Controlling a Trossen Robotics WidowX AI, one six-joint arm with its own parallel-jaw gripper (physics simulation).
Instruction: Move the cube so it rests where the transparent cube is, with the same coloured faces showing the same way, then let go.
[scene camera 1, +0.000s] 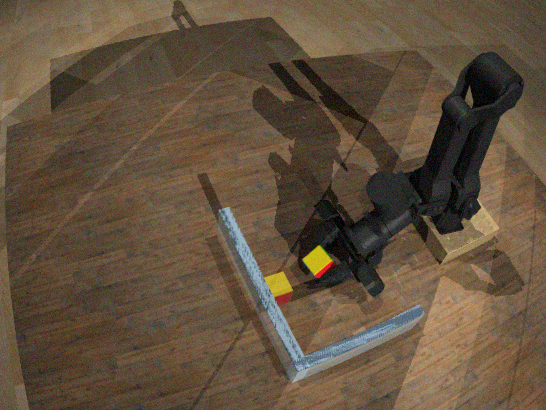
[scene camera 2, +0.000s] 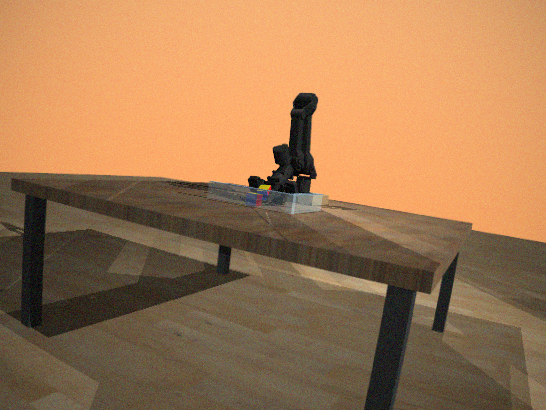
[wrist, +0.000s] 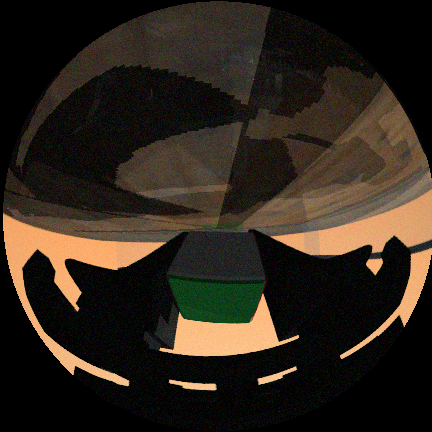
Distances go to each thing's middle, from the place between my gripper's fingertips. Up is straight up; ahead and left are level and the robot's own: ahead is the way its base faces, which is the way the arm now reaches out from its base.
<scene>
Now: the L-shaped rail (scene camera 1: 297, 366) 2 cm behind my hand and 1 cm above it.
</scene>
